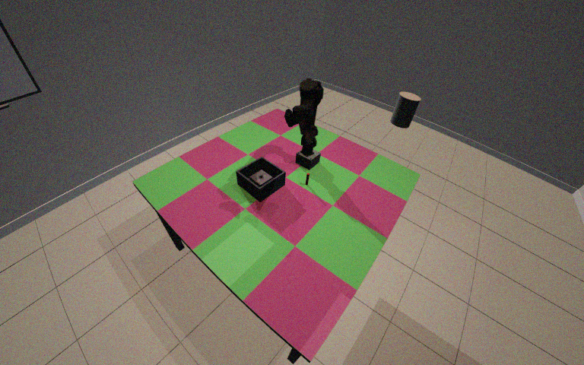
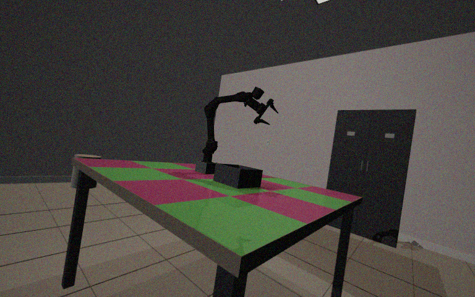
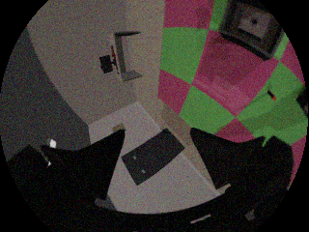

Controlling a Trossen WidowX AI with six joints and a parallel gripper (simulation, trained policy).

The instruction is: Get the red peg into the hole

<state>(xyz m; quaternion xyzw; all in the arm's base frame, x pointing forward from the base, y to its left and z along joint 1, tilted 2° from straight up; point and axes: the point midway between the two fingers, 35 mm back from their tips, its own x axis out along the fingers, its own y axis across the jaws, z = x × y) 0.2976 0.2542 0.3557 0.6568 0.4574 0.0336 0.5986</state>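
Now: gripper tip 38 cm above the red peg, 17 cm past it and 11 cm to the left of it. Round my gripper tip: grey plate 38 cm below, 26 cm to the right, 4 cm ahead; dark box 40 cm below, 26 cm to the right, 4 cm ahead.
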